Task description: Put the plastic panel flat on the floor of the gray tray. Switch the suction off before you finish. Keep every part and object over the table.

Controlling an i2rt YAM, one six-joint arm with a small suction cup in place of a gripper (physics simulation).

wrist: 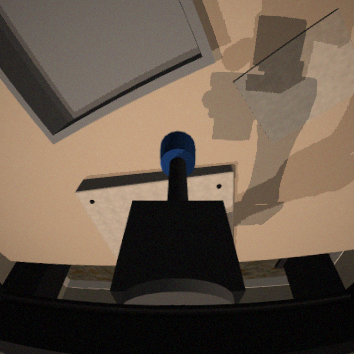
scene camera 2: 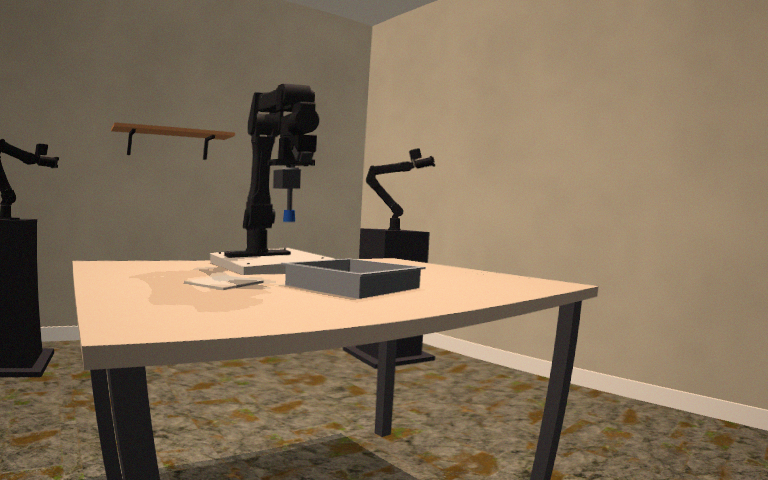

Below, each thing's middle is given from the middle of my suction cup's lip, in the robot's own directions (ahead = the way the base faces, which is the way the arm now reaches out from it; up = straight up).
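From my suction cup: gray tray (scene camera 2: 354, 278), 11 cm ahead, 12 cm to the left, 12 cm below; plastic panel (scene camera 2: 224, 282), 3 cm ahead, 16 cm to the right, 15 cm below.
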